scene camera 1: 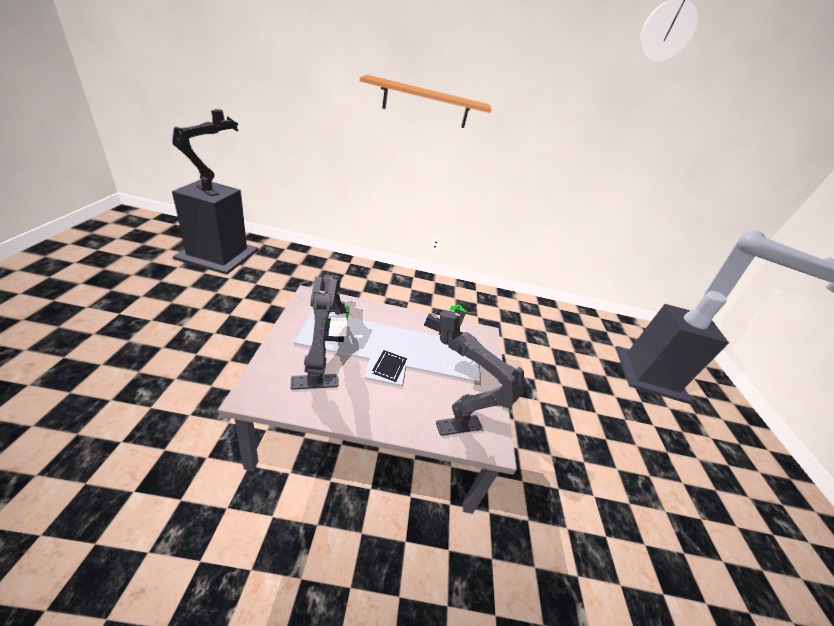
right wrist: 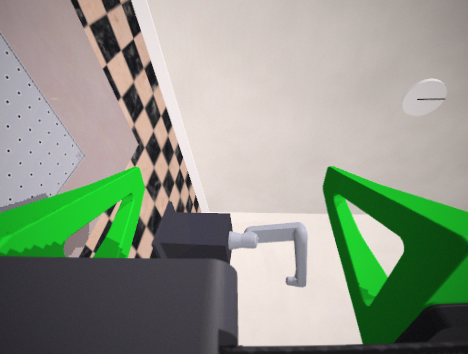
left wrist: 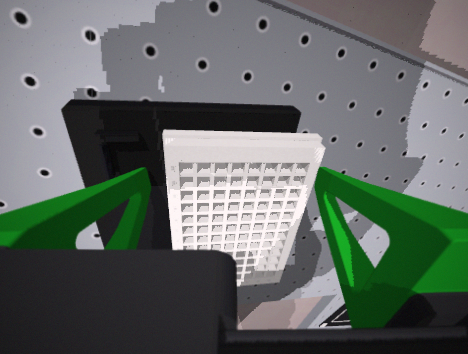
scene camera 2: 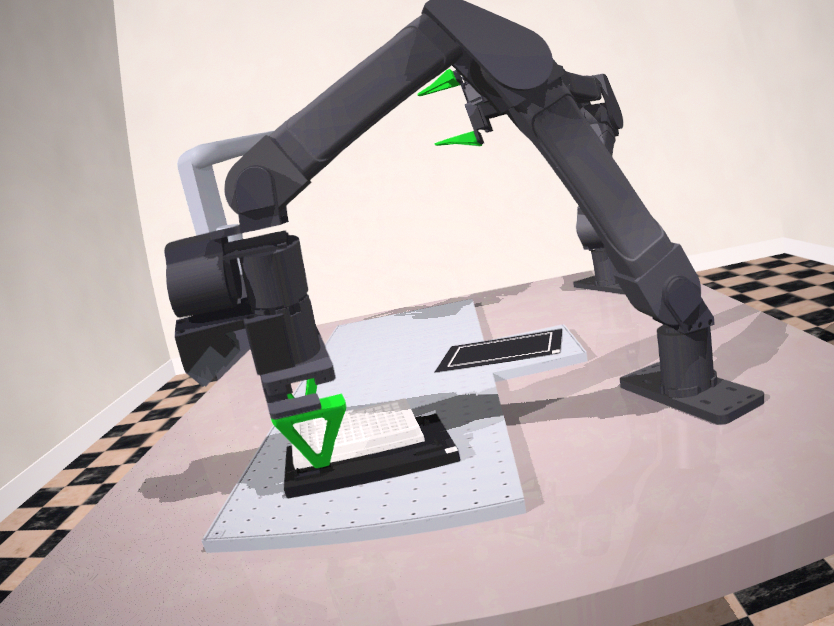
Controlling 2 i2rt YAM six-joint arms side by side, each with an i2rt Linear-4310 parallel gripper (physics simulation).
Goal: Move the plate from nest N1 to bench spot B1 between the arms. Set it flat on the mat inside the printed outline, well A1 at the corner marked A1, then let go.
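Frame: origin at the left arm's base, x ahead, y left, z up, level; centimetres.
Seen in the pictures: left gripper, fingertip midpoint: (scene camera 1: pixel 337 321) (left wrist: pixel 232 176) (scene camera 2: pixel 313 441); right gripper, fingertip midpoint: (right wrist: pixel 233 177) (scene camera 2: pixel 426 119); left arm's base at its link origin: (scene camera 1: pixel 314 382) (scene camera 2: pixel 688 394); right arm's base at its link origin: (scene camera 1: pixel 458 425) (scene camera 2: pixel 612 286).
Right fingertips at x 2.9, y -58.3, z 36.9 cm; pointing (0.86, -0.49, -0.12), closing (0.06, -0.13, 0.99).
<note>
Offsets run from my right fingertips to a thing's top centre. Level surfaces: height alone.
The white well plate {dy +46.1, dx +30.1, dz -32.2 cm} (scene camera 1: pixel 338 327) (scene camera 2: pixel 380 427) (left wrist: pixel 240 200) sits flat in the black nest N1 {dy +48.8, dx +29.8, dz -33.8 cm} (scene camera 2: pixel 377 475) (left wrist: pixel 225 115). My left gripper (scene camera 2: pixel 315 441) (left wrist: pixel 232 176) is open and points down, its green fingers astride the plate's long sides; a gap shows beside each finger in the left wrist view. My right gripper (scene camera 2: pixel 427 119) (right wrist: pixel 233 177) is open and empty, raised high above the far part of the board. The black mat at B1 {dy +23.4, dx +4.2, dz -35.4 cm} (scene camera 1: pixel 389 365) (scene camera 2: pixel 501 350) has a white printed outline with no plate on it. The A1 lettering is too small to read.
The perforated light board {dz -35.6 cm} (scene camera 1: pixel 410 351) (scene camera 2: pixel 404 508) carries the nest, and the B1 mat lies on a pad at its edge. The table {dz -36.9 cm} (scene camera 1: pixel 282 397) (scene camera 2: pixel 592 539) bears both arm bases. A grey arm on a pedestal (scene camera 1: pixel 673 353) (right wrist: pixel 195 235) stands off the table.
</note>
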